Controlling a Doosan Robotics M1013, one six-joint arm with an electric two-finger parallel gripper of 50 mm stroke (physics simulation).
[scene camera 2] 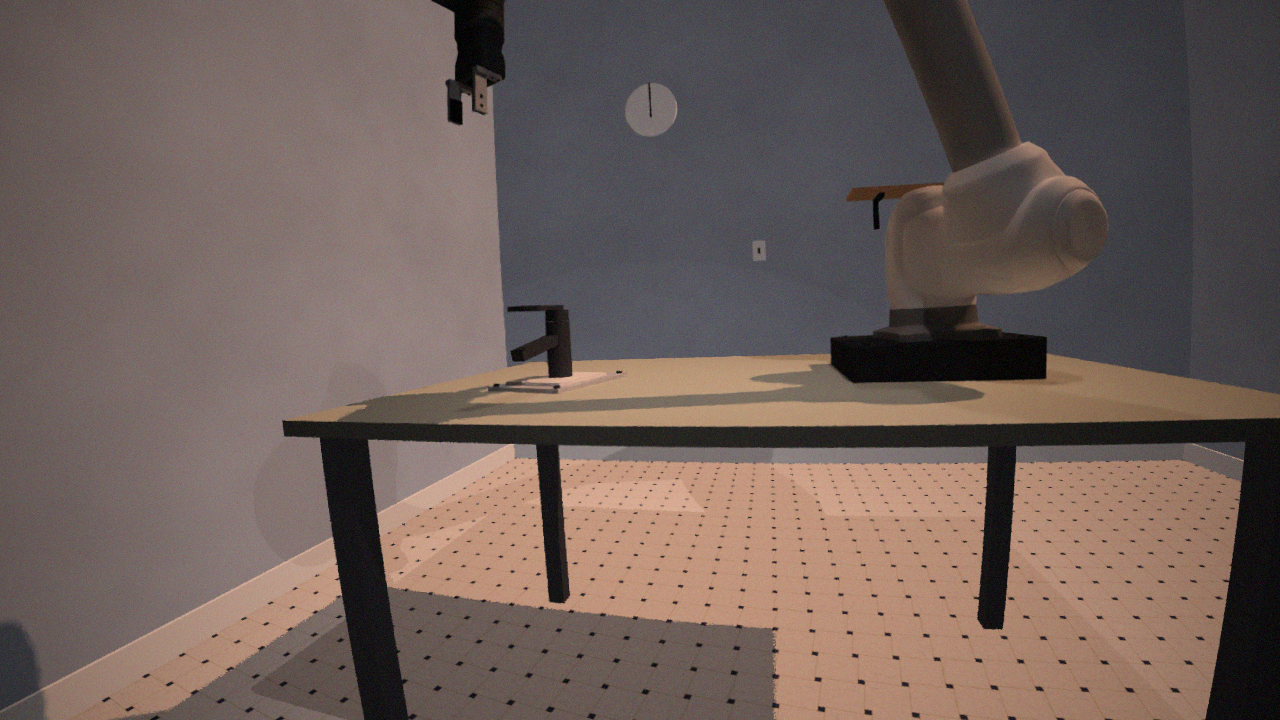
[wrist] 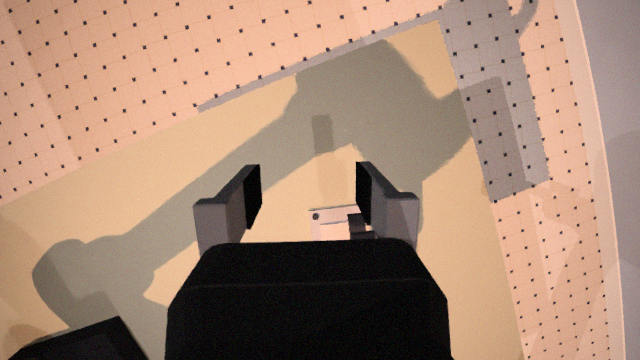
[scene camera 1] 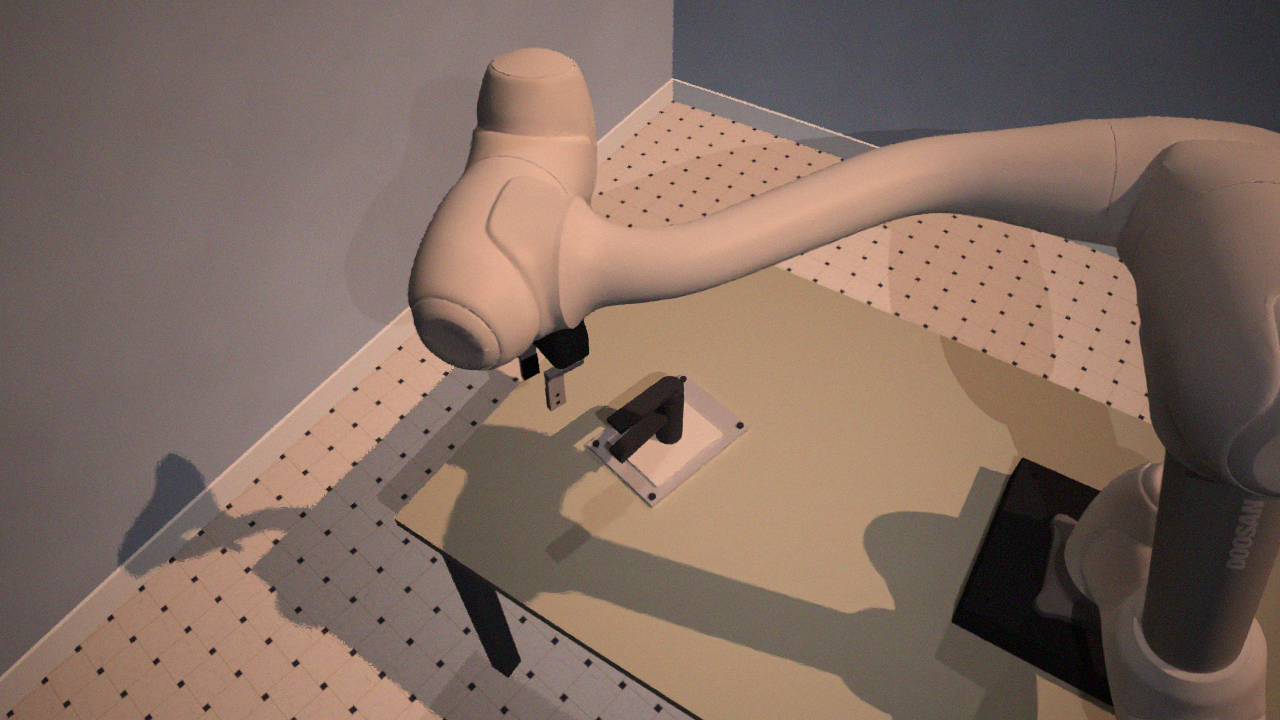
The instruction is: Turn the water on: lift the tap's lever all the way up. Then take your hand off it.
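Where they show: gripper, between the fingertips: (scene camera 2: 467,117) (wrist: 308,183) (scene camera 1: 543,389); arm's base, origin of its link: (scene camera 2: 932,336) (scene camera 1: 1102,584).
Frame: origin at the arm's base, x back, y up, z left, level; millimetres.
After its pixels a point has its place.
Note:
The dark tap (scene camera 1: 673,422) {x -709, y 14, z 27 mm} (scene camera 2: 559,347) {x -717, y 9, z 32 mm} stands upright on a pale plate (scene camera 1: 694,459) (scene camera 2: 586,379) {x -665, y -55, z 35 mm} (wrist: 330,231) {x -708, y -51, z 96 mm}. Its flat lever (scene camera 1: 642,402) {x -748, y 92, z 65 mm} (scene camera 2: 534,308) {x -740, y 86, z 98 mm} sits at the top of the body, above the spout (scene camera 1: 633,439) {x -751, y 20, z 92 mm} (scene camera 2: 534,348) {x -744, y 13, z 100 mm}, and looks about level in scene camera 2. My gripper (scene camera 1: 542,390) {x -763, y 371, z 289 mm} (scene camera 2: 468,114) {x -763, y 371, z 289 mm} (wrist: 308,183) {x -763, y 371, z 289 mm} is open and empty. It points down, well above the lever and to its left in scene camera 2, touching nothing. In the wrist view, part of the tap shows beside the right finger; the gripper's dark body hides the rest.
The tap's plate lies on the tan table (scene camera 1: 805,358) {x -569, y -64, z -277 mm} (scene camera 2: 698,402) {x -442, y -65, z 270 mm}. The black base block (scene camera 1: 1002,555) {x -149, y -4, z 16 mm} (scene camera 2: 939,358) {x -46, y -27, z 139 mm} under the arm stands at the other end. A wall (scene camera 1: 223,179) (scene camera 2: 223,223) rises beyond the table's tap end. A small shelf (scene camera 2: 872,191) shows behind the arm.

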